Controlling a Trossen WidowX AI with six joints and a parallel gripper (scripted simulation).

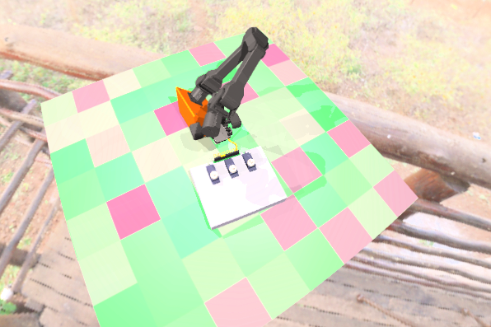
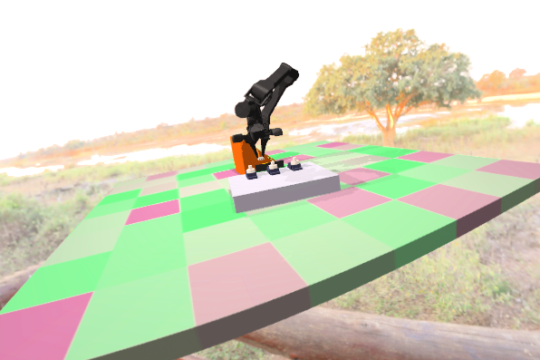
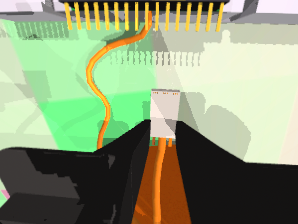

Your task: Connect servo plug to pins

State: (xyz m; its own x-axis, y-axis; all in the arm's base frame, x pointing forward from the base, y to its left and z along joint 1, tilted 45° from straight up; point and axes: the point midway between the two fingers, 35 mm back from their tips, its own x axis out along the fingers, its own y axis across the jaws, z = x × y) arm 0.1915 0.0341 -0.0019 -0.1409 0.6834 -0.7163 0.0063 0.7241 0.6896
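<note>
My gripper tip is 80 mm short of the yellow band and 10 mm above it. Round my gripper tip: black pin strip: 80 mm ahead, 20 mm to the left, 20 mm below; then white printed holder: 240 mm ahead, 20 mm to the left, 60 mm below.
</note>
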